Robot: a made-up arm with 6 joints. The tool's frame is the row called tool. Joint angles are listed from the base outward. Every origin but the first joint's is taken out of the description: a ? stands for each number. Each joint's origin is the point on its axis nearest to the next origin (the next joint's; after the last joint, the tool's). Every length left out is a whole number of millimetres.
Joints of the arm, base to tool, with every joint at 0 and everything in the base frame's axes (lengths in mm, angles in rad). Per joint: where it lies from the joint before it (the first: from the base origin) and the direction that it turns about. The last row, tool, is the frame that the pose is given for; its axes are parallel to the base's.
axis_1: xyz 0 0 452 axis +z
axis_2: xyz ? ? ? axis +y
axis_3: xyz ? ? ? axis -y
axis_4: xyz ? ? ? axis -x
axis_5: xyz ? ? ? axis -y
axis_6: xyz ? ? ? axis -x
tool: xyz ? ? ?
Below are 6 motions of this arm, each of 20 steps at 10 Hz.
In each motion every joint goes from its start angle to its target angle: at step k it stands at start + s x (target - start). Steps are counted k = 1, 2, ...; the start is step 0. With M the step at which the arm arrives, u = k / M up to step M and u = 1 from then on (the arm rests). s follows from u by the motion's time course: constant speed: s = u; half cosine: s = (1 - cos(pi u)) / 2; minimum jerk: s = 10 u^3 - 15 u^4 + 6 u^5.
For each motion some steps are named. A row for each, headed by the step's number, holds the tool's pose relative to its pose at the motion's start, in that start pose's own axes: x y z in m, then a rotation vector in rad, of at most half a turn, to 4 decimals.
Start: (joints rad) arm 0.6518 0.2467 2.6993 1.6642 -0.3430 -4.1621
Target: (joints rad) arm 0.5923 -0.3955 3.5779 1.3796 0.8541 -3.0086
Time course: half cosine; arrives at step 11
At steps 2, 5, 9, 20:
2: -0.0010 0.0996 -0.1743 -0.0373 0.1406 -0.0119
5: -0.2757 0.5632 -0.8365 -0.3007 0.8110 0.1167
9: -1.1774 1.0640 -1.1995 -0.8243 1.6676 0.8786
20: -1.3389 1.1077 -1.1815 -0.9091 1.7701 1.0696

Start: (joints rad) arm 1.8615 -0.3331 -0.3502 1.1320 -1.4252 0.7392
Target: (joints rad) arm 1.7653 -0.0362 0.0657 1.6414 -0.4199 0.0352
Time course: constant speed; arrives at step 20
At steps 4, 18, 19, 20:
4: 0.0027 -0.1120 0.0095 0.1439 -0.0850 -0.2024
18: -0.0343 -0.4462 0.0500 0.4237 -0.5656 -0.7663
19: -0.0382 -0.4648 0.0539 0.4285 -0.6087 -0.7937
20: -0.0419 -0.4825 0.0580 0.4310 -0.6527 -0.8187

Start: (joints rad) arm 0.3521 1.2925 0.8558 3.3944 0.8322 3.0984
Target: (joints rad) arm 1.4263 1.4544 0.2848 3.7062 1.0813 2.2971
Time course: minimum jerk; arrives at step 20
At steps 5, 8, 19, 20:
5: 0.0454 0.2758 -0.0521 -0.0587 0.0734 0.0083
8: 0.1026 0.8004 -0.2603 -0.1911 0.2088 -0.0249
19: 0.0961 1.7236 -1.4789 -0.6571 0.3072 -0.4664
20: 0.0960 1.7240 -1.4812 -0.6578 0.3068 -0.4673

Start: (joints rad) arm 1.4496 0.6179 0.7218 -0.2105 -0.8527 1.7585
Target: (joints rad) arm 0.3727 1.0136 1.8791 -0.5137 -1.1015 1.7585
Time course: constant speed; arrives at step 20
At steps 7, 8, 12, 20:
7: -0.4273 -0.0659 -0.6959 0.2325 0.2124 -0.2278
8: -0.5051 -0.0532 -0.7799 0.2580 0.2452 -0.2609
12: -0.8428 0.0450 -1.0586 0.3392 0.3832 -0.3914
20: -1.5477 0.4015 -1.2888 0.4035 0.6919 -0.6196

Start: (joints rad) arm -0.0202 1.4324 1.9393 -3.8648 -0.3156 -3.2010
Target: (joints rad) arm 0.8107 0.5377 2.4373 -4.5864 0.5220 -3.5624
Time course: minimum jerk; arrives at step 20
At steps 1, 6, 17, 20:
1: 0.0002 0.0037 0.0006 0.0022 0.0004 0.0012
6: -0.0260 0.5088 0.1304 0.3071 0.0685 0.1781
17: -1.0420 1.4716 1.7415 1.5345 0.5637 1.4592
20: -1.0801 1.4432 1.7972 1.5562 0.5743 1.5147

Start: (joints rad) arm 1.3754 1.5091 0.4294 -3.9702 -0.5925 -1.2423
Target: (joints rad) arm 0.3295 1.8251 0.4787 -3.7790 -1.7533 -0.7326
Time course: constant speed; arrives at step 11
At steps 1, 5, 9, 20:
1: 0.0723 -0.0320 -0.1955 -0.0213 0.1153 -0.0866
5: 0.1633 -0.0485 -0.9920 -0.1636 0.6217 -0.3427
9: -0.0242 0.1091 -1.6882 -0.3771 1.1683 -0.4435
20: -0.1939 0.2422 -1.9578 -0.5035 1.4439 -0.4332

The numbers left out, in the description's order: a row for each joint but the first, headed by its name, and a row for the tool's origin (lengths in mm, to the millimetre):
axis_2: 183 0 0
axis_3: 0 0 858
axis_4: 1318 0 270
axis_5: 0 0 0
axis_6: 220 0 0
tool: 0 0 0

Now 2 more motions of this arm.
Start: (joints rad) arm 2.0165 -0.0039 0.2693 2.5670 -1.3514 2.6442
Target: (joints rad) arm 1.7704 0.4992 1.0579 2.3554 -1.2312 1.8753
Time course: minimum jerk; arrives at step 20
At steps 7, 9, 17, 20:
7: 0.1050 -0.0591 -0.0112 0.1807 -0.0670 0.0047
9: 0.1750 -0.1038 -0.0091 0.3157 -0.1133 0.0183
17: 0.3621 -0.2499 0.0608 0.7754 -0.2368 0.1180
20: 0.3691 -0.2564 0.0664 0.7974 -0.2411 0.1246

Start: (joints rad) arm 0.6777 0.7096 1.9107 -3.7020 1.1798 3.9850
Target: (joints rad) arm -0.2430 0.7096 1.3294 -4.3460 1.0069 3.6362
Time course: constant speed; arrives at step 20
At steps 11, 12, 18, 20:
11: -0.1414 -0.5105 -0.5636 0.5126 0.1447 -0.2086
12: -0.1822 -0.5548 -0.6168 0.5630 0.1474 -0.2387
18: -0.5231 -0.7824 -0.9180 0.8642 0.1152 -0.4539
20: -0.6705 -0.8380 -1.0073 0.9609 0.0840 -0.5375

